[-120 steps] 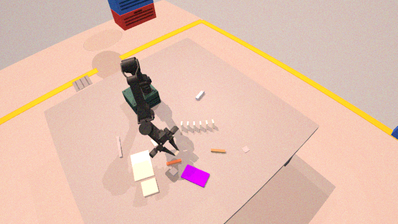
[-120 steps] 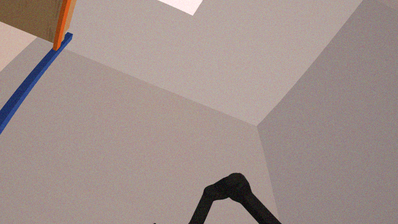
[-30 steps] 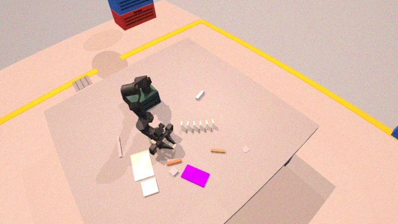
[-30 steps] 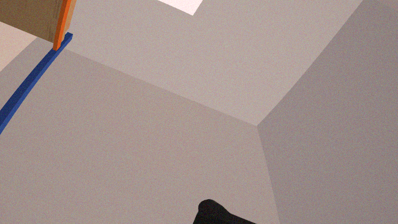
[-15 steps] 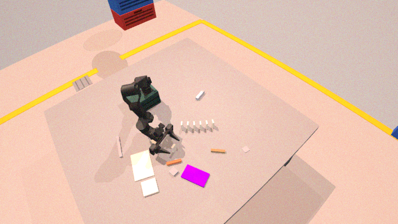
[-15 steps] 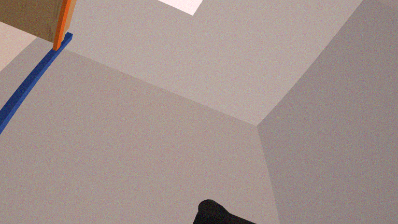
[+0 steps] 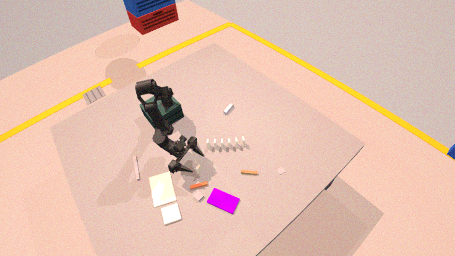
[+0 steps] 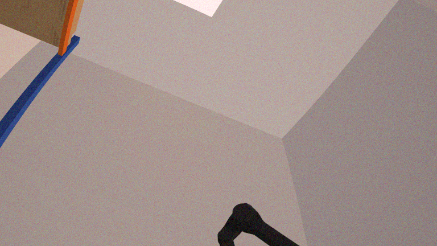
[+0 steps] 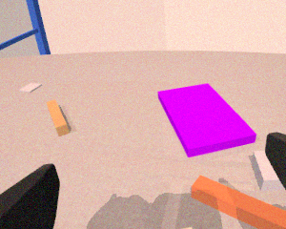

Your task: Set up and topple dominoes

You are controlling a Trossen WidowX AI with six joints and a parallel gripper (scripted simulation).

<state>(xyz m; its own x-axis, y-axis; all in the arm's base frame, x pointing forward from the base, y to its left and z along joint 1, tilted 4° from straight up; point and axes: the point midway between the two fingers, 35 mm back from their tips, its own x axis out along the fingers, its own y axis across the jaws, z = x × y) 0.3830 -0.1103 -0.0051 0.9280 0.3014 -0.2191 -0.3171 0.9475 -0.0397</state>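
My gripper tip is 170 mm short of the magenta card, 90 mm above it and 10 mm to the left of it. The rest, counted from my gripper tip: thin pale bar 240 mm behind, 230 mm to the right, 90 mm below.
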